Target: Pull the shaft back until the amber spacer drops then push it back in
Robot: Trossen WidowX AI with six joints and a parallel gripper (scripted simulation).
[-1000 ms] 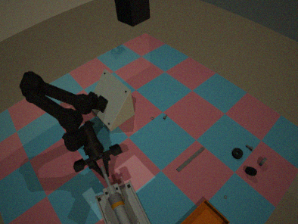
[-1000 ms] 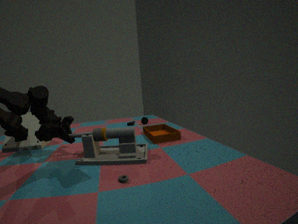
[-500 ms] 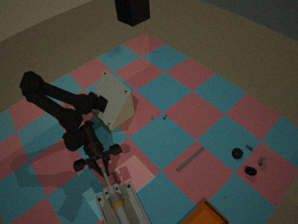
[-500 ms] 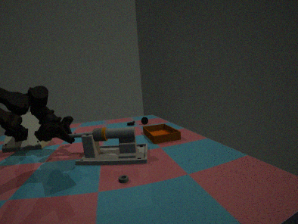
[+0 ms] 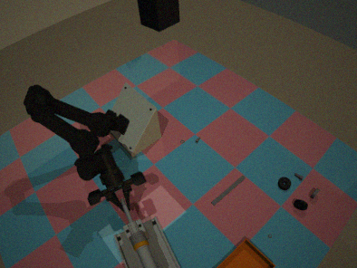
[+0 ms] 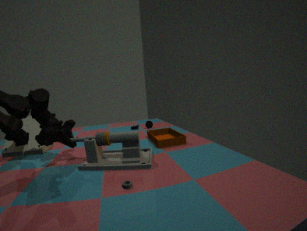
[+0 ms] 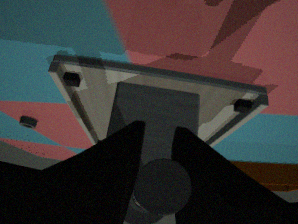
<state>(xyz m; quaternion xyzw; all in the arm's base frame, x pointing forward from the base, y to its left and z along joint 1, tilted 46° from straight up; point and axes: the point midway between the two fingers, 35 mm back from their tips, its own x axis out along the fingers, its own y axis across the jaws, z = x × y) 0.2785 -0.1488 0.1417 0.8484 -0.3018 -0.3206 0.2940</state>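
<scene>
My gripper tip is 6 cm short of the shaft, 2 cm to the left of it and 2 cm below it. Also, from my gripper tip: orange tray: 38 cm ahead, 9 cm to the left, 5 cm below; then grey bar: 17 cm ahead, 30 cm to the left, 5 cm below; then amber spacer: 12 cm ahead, 4 cm to the right, 2 cm above.
</scene>
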